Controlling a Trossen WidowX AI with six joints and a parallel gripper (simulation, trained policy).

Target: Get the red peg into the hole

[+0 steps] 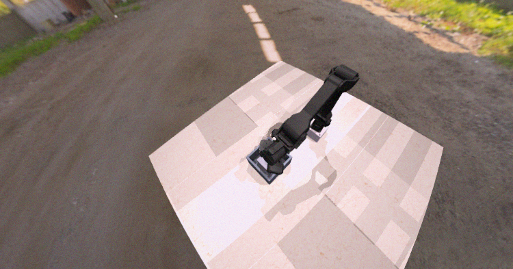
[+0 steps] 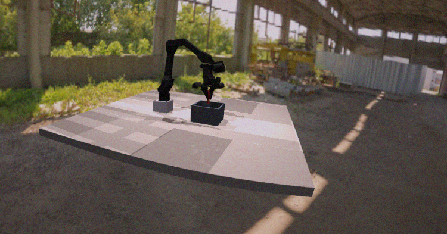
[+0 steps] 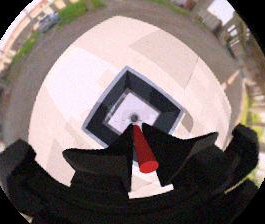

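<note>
My gripper tip is now 2 cm below the red peg, 1 cm to the right of it and 1 cm past it. From my gripper tip the other things lie so: dark box (10 cm below, 1 cm to the right).
</note>
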